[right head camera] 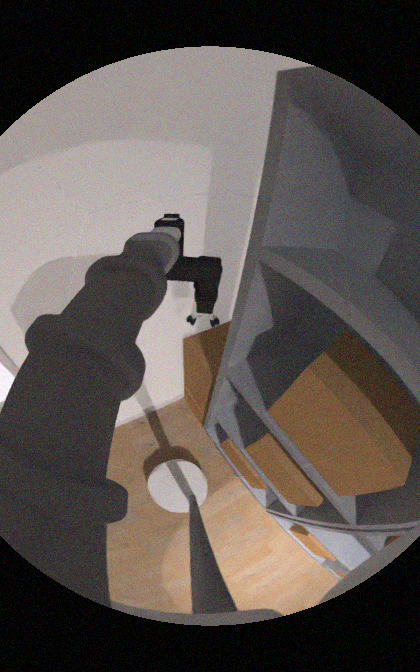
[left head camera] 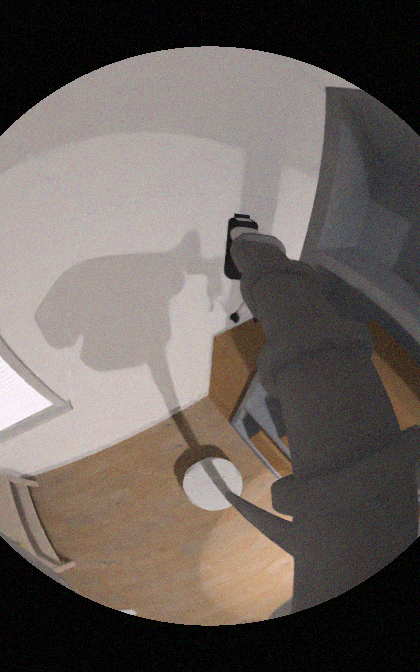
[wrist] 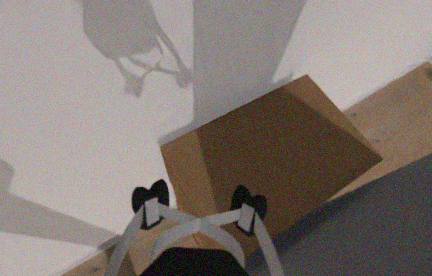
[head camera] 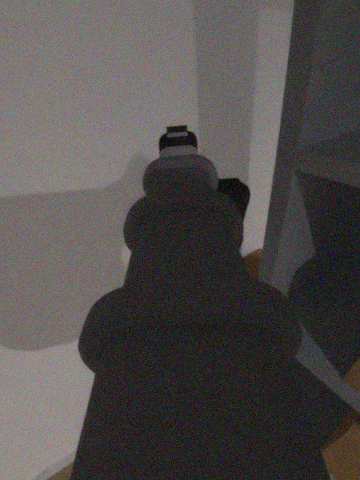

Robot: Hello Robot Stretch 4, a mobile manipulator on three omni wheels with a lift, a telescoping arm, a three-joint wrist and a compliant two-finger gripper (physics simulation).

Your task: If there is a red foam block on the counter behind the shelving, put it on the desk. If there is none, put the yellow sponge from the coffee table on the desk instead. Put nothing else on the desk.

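Frame: origin at the robot's base, x left, y back, z up, level; centimetres.
Seen in the pictures: gripper, fingertip midpoint: [wrist: 200, 197].
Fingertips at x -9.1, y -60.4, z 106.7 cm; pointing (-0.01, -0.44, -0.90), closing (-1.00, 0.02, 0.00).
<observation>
A point is followed by its place in that frame.
My gripper [left head camera: 245, 318] [right head camera: 203, 320] [wrist: 200, 197] {z 106.7, x -9.1, y -60.4 cm} is open, with nothing between its fingertips. It hangs beside the white wall and above a brown box-like block [left head camera: 230, 370] [right head camera: 196, 367] [wrist: 280, 145] {z 78.2, x -27.4, y -79.9 cm}, which stands between the wall and the grey shelving [head camera: 295, 75] {z 152.3, x -17.9, y -49.2 cm} [left head camera: 325, 170] [right head camera: 262, 185] [wrist: 375, 215] {z 97.7, x -33.1, y -61.0 cm}. No red foam block shows on the visible top of that block in the wrist view. A tiny yellow speck [left head camera: 22, 546] lies at the lower left edge of the left head view, too small to identify. I cannot make out the counter or the desk.
The dark arm [head camera: 200, 350] {z 146.0, x -0.5, y -13.6 cm} [left head camera: 345, 410] [right head camera: 65, 390] reaches past the shelving's end and hides much behind it. Brown boxes [right head camera: 340, 425] sit in the shelving. A white round disc [left head camera: 220, 500] [right head camera: 170, 500] is low over the wood floor. A pale wooden piece [left head camera: 25, 515] stands at lower left.
</observation>
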